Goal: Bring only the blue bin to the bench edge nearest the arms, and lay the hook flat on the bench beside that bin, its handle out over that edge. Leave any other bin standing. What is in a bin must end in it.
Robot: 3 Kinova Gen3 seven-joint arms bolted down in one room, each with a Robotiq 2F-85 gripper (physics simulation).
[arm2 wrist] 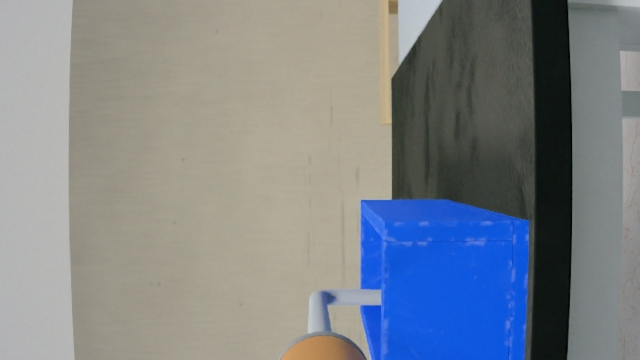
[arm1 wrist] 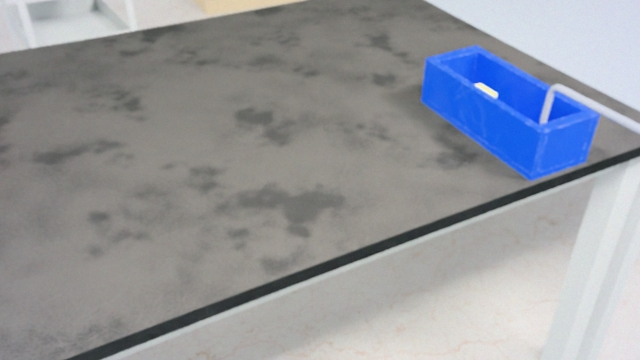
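Observation:
The blue bin (arm1 wrist: 480, 120) (arm2 wrist: 445, 300) stands upright on the bench (arm1 wrist: 200, 150) (arm2 wrist: 490, 125), its near end close to the front edge, with a narrow strip of bench between. A small pale yellow block (arm1 wrist: 486, 90) lies inside it. The grey hook (arm1 wrist: 548, 105) (arm2 wrist: 345, 297) reaches over the bin's near end wall, its bent end pointing down into the bin. Its orange handle (arm2 wrist: 322, 350) shows at the bottom of the arm2 wrist view. The arm2 gripper holds this handle; its fingers are outside the picture. The arm1 and arm3 grippers do not show.
The bench's dark front edge (arm1 wrist: 320, 270) (arm2 wrist: 551, 175) runs past the bin's near end. A bench leg (arm1 wrist: 590, 240) stands below it at the right. A white frame with a tray (arm1 wrist: 77, 25) and a light wooden object (arm1 wrist: 245, 5) stand beyond the bench.

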